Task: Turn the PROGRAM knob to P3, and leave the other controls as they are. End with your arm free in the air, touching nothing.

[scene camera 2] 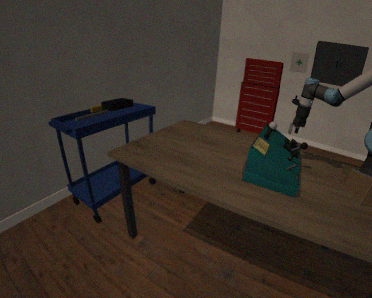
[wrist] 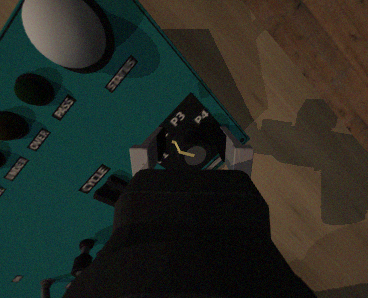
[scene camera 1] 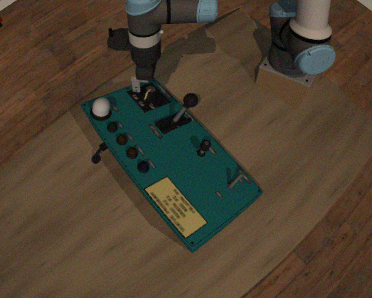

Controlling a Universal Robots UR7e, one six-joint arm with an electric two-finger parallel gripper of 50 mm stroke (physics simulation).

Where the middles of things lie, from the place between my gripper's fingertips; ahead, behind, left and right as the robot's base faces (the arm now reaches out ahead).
My hand is 20 cm to the right of the teal control panel (scene camera 1: 191, 191), 6 cm short of it and 6 cm above it.
